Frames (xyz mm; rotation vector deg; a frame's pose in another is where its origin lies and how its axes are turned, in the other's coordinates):
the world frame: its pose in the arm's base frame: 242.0 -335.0 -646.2 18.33 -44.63 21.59
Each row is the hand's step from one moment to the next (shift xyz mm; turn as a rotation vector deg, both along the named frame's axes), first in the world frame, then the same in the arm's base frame.
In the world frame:
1: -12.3 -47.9 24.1 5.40 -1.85 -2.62
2: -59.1 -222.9 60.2 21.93 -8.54 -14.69
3: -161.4 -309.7 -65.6 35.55 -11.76 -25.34
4: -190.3 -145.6 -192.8 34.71 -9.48 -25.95
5: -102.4 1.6 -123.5 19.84 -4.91 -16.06
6: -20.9 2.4 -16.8 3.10 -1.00 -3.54
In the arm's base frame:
1: -1.7 -55.0 0.5 5.95 0.57 1.92
2: 22.8 -234.8 -33.9 27.12 3.10 4.96
3: 72.1 -281.2 -204.9 43.99 7.50 7.30
4: 59.3 -89.3 -288.3 42.81 9.59 6.60
5: 8.8 31.0 -157.2 25.00 6.44 3.02
6: -4.3 4.7 -26.2 4.65 1.23 -0.25

